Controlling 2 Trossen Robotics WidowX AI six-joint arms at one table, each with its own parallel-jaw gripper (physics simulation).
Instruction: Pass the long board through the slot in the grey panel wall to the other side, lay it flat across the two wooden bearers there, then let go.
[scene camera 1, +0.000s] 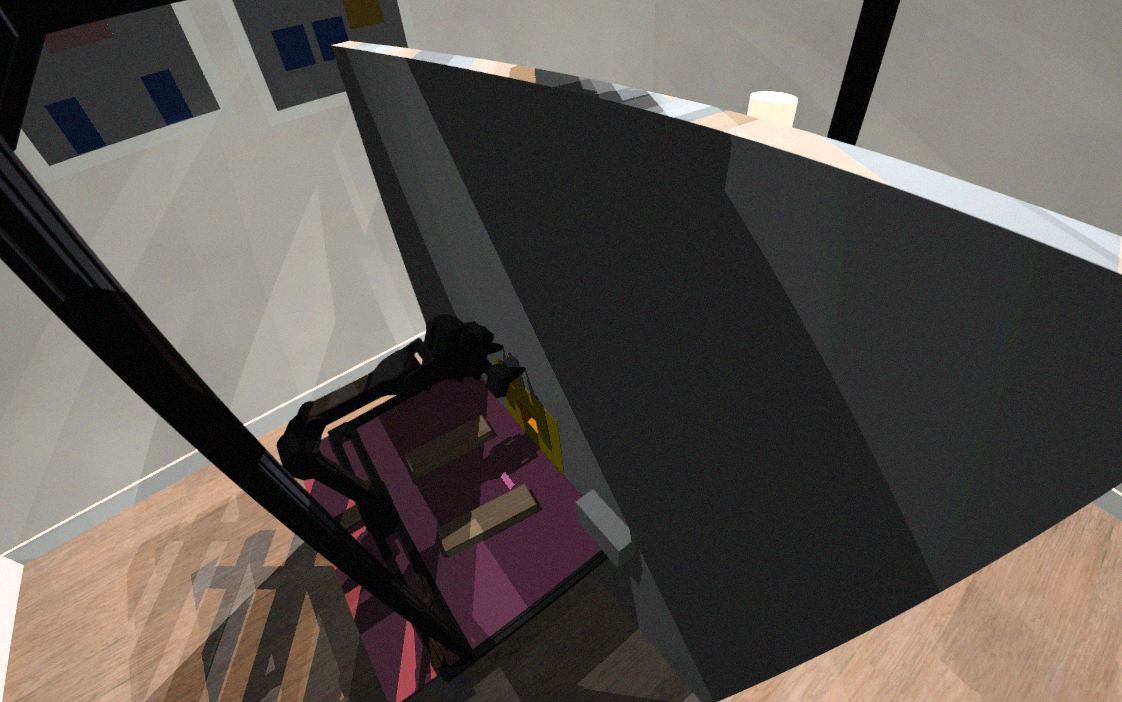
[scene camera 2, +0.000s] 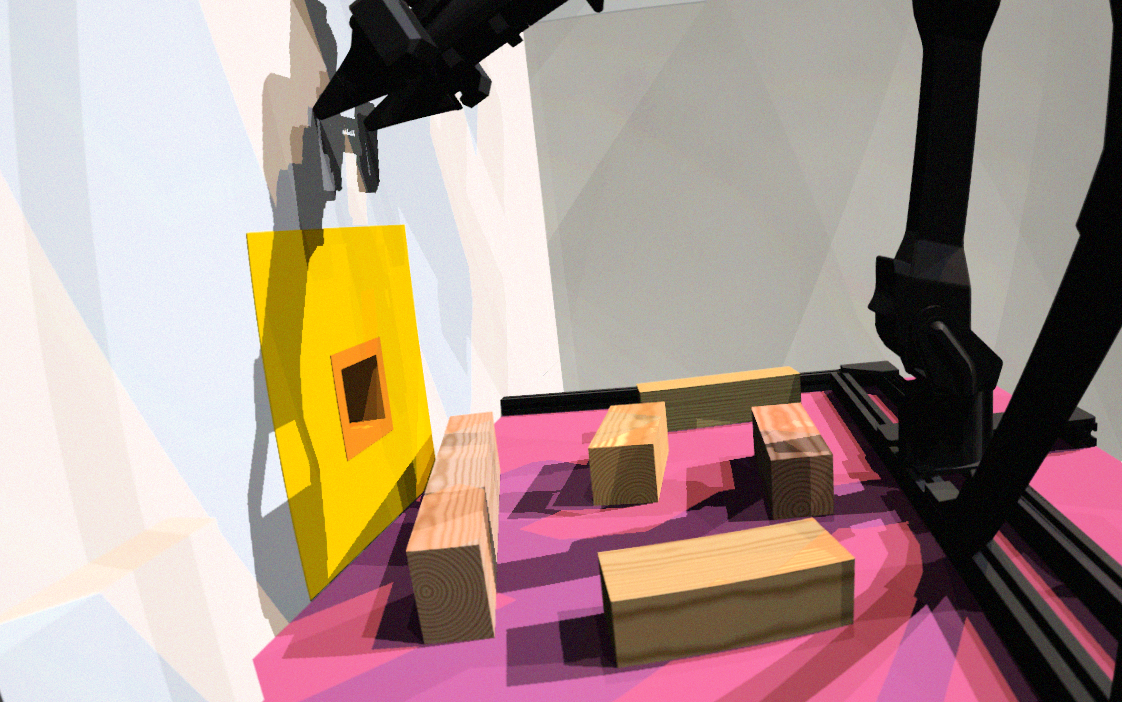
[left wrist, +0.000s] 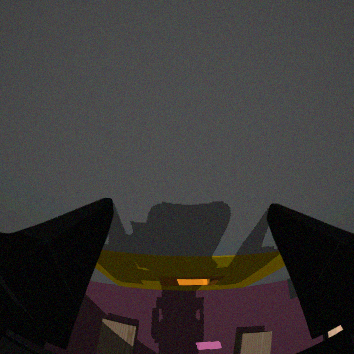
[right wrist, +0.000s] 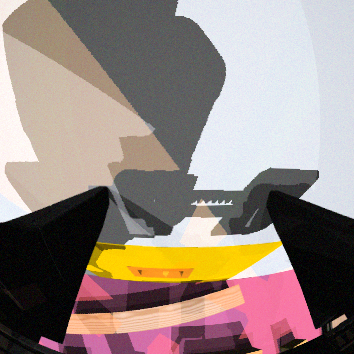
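Seen in the pictures: left gripper, fingertip midpoint: (scene camera 1: 513, 358) (left wrist: 194, 210); right gripper, fingertip midpoint: (scene camera 2: 342, 121) (right wrist: 191, 197); left arm's base at its link origin: (scene camera 1: 385, 525); right arm's base at its link origin: (scene camera 2: 948, 460).
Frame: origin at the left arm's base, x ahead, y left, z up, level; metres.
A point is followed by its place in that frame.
The long board (scene camera 2: 455, 517) {x 0.590, y -0.150, z 0.038 m} (right wrist: 160, 312) {x 0.547, y -0.021, z 0.038 m} lies on the pink table beside the grey panel wall (scene camera 1: 661, 289) {x 0.432, y -0.400, z 0.707 m} (scene camera 2: 148, 206) {x 0.482, y -0.245, z 0.231 m} (left wrist: 175, 100) {x 0.433, y 0.013, z 0.354 m} (right wrist: 260, 100) {x 0.483, y 0.018, z 0.353 m}. The orange-rimmed slot (scene camera 1: 532, 424) {x 0.435, y -0.022, z 0.063 m} (scene camera 2: 364, 437) {x 0.485, y -0.033, z 0.059 m} (left wrist: 193, 282) {x 0.434, y -0.032, z 0.063 m} (right wrist: 135, 271) {x 0.485, y -0.058, z 0.094 m} is in the wall's yellow plate (scene camera 2: 397, 281) {x 0.483, y 0.079, z 0.166 m}. Two wooden bearers, one (scene camera 1: 450, 447) {x 0.235, y 0.086, z 0.019 m} (left wrist: 120, 340) {x 0.319, y 0.090, z 0.019 m} and another (scene camera 1: 489, 521) {x 0.212, y -0.158, z 0.019 m} (left wrist: 256, 343) {x 0.304, y -0.156, z 0.019 m}, lie apart on the wall's other side. My left gripper (scene camera 1: 511, 360) {x 0.431, y 0.000, z 0.296 m} (left wrist: 194, 210) {x 0.431, y 0.000, z 0.296 m} is open and empty, high near the wall above the slot. My right gripper (scene camera 2: 341, 120) {x 0.484, y 0.000, z 0.298 m} (right wrist: 191, 197) {x 0.484, y 0.000, z 0.298 m} is open and empty, above the plate and well above the board.
On the board's side, wooden blocks stand near the middle (scene camera 2: 628, 463) {x 0.671, y 0.020, z 0.014 m}, towards the arm base (scene camera 2: 791, 463), in front (scene camera 2: 728, 587) {x 0.742, y -0.212, z 0.016 m} and at the back edge (scene camera 2: 719, 397) {x 0.743, y 0.241, z 0.010 m}. A grey block (scene camera 1: 602, 525) {x 0.393, y -0.350, z 0.080 m} sits against the wall on the bearers' side. Black frame rails border the table.
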